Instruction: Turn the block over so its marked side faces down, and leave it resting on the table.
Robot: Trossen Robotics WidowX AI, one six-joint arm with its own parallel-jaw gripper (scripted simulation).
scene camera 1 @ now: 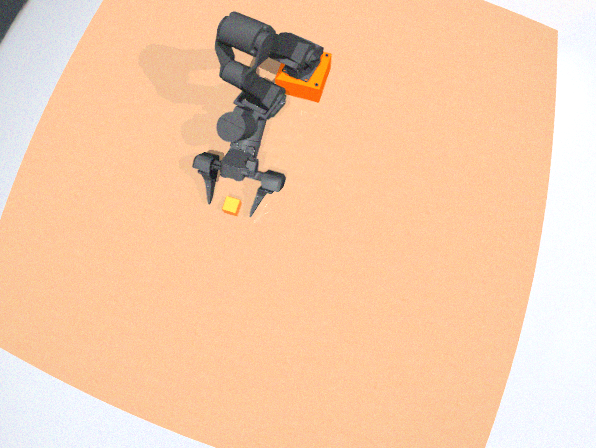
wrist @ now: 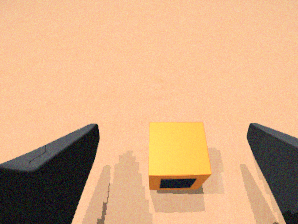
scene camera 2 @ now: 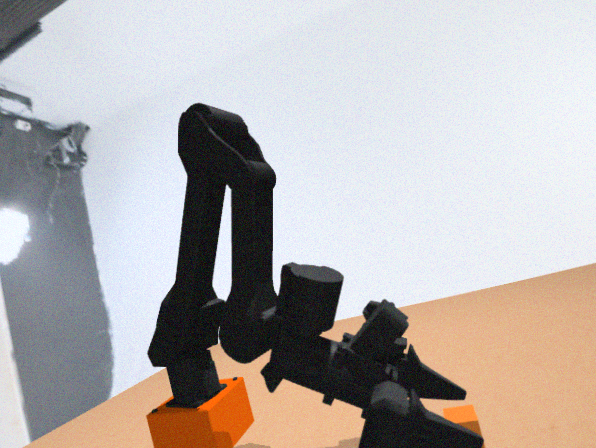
Labels:
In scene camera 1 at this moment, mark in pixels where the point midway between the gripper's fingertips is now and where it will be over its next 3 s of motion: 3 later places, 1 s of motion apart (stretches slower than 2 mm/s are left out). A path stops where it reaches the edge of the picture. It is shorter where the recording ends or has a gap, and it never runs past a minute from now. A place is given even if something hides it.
My gripper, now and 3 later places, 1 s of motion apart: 229,210; 230,201; 226,198; 230,205

